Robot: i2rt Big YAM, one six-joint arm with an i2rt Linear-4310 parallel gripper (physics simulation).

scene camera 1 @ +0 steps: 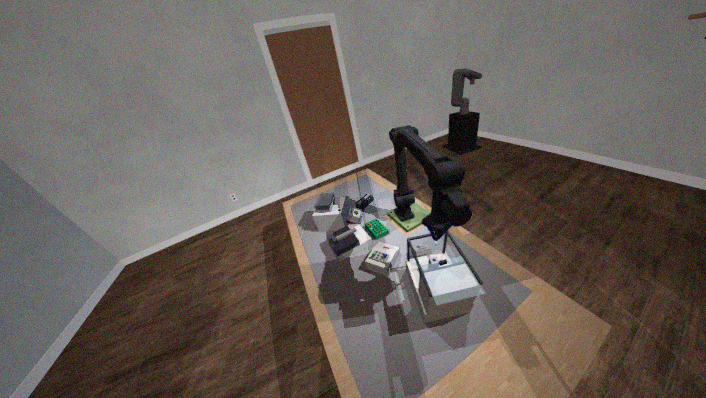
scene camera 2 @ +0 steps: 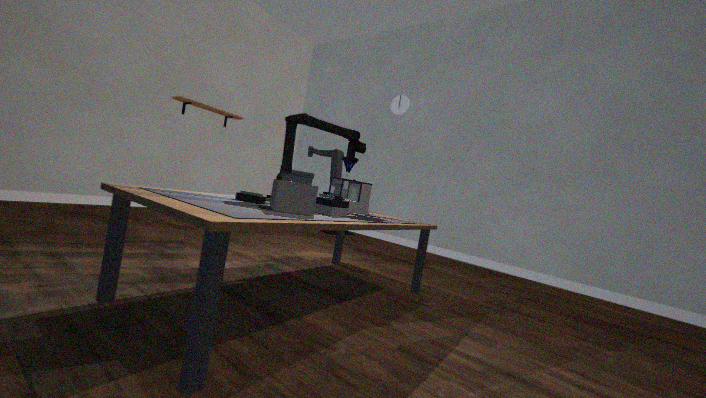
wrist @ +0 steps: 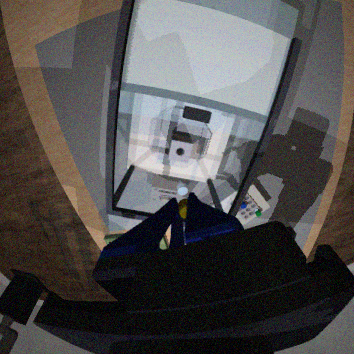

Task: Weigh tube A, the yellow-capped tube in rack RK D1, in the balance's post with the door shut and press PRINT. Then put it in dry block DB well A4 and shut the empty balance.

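Where they show: gripper, fingertip midpoint: (scene camera 1: 436, 239) (scene camera 2: 347, 172) (wrist: 184, 200); arm's base at its link origin: (scene camera 1: 403, 214).
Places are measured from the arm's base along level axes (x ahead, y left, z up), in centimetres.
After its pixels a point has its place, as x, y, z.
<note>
My gripper (scene camera 1: 436, 235) {9.0, 44.0, 24.7} (scene camera 2: 349, 169) {9.0, 44.0, 24.7} (wrist: 184, 200) {9.0, 44.0, 24.7} is shut on the yellow-capped tube A. In the wrist view its yellow cap (wrist: 183, 209) {8.9, 43.9, 25.7} shows between the blue fingertips, and its pale, clear end (wrist: 182, 191) {8.9, 44.2, 23.6} shows beyond them. The gripper hangs above the front edge of the balance's dark frame (scene camera 1: 470, 265) {3.0, 54.9, 19.7} (wrist: 115, 125) {2.3, 49.0, 19.2}. Inside the chamber, the weighing post (wrist: 180, 151) {9.1, 43.5, 11.7} shows a dark hole in its top. A pale glass pane (scene camera 1: 452, 281) {11.3, 56.9, 19.2} (wrist: 200, 55) {10.4, 55.4, 19.2} lies over the rear housing; the chamber looks open above the post. The dry block (scene camera 1: 381, 258) {25.6, 29.0, 5.3} (wrist: 252, 205) {27.7, 27.5, 4.8} holds a blue and a green cap. The PRINT label is not readable.
A green rack (scene camera 1: 376, 228) {19.7, 4.6, 0.5} stands behind the dry block. A dark and white device (scene camera 1: 345, 240) {38.7, 11.8, 6.3}, a small grey holder (scene camera 1: 355, 215) {28.4, -7.7, 4.6} with a green top and a white box (scene camera 1: 326, 220) {46.0, -7.9, 7.6} stand further left. The arm's green base plate (scene camera 1: 410, 218) {-1.2, 6.2, 0.7} is behind the balance.
</note>
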